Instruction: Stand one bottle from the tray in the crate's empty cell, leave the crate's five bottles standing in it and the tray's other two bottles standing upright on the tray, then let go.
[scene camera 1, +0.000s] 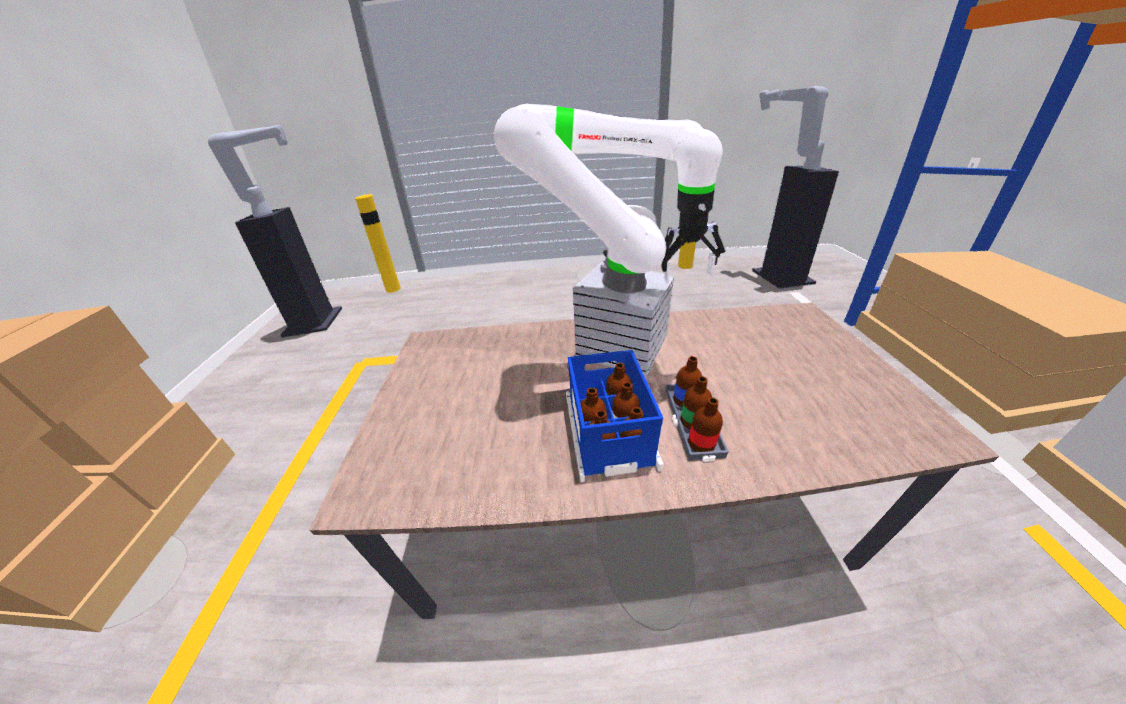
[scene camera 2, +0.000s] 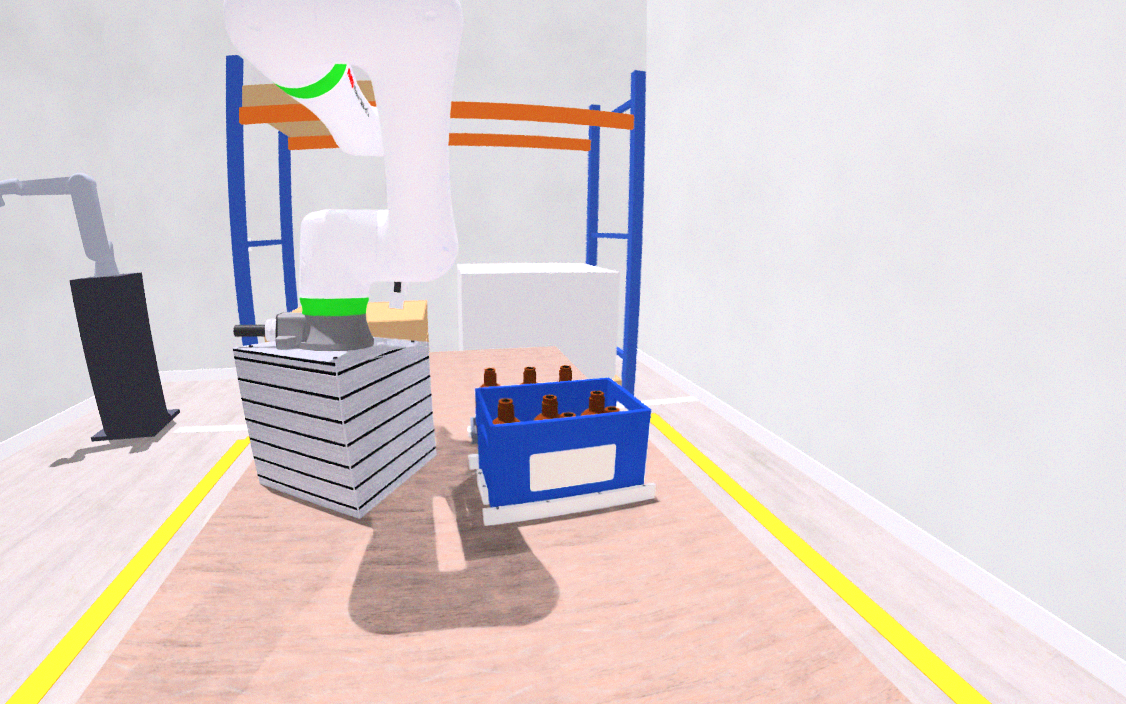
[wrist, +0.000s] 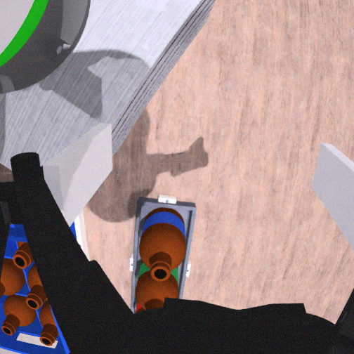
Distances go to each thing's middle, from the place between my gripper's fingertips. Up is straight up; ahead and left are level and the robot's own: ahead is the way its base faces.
My hand is 19 cm short of the blue-labelled bottle (scene camera 1: 686, 377), 6 cm to the left of it and 24 cm above it.
